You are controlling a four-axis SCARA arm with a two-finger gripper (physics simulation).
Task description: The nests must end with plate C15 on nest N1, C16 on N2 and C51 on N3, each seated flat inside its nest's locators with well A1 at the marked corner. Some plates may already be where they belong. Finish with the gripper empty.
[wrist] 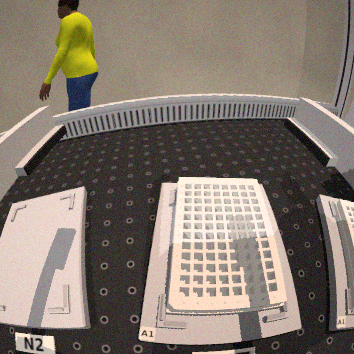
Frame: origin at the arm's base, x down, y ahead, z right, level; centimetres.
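Where they show: gripper, fingertip midpoint: (174, 104).
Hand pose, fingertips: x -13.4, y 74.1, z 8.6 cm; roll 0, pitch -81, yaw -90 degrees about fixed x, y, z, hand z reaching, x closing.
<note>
Each offset is from my fingertips to the top centre of the thing. "spot": to the spot under its first point. Level surfaces: height alone.
My gripper (174, 104) is open and empty, its fingers wide apart at the left and right of the wrist view. Nest N2 {dy -1.4, dx +10.5, dz -15.5 cm} (35, 250), a pale slab with corner locators, is at the left and bears no plate. A cream well plate {dy -2.6, dx +8.9, dz +3.5 cm} (220, 232) lies on the middle nest {dy -3.1, dx +10.3, dz +3.3 cm} (215, 334), whose front left corner is marked A1 and whose name label is cut off. Front locators show beside the plate; whether it is fully seated cannot be told. Another plate {spot: dy -6.1, dx +9.8, dz +18.8 cm} (351, 220) shows partly on a nest {spot: dy -8.4, dx +11.2, dz +13.7 cm} (331, 260) at the right edge. No plate code is readable.
The dark deck {dx +12.1 cm} (115, 165) has rows of small ringed holes. A white slotted barrier {spot: dy +26.3, dx +10.1, dz +6.5 cm} (185, 111) runs along the back. A person in a yellow top (79, 47) stands beyond it at the left. Shadows fall across N2 and the middle plate.
</note>
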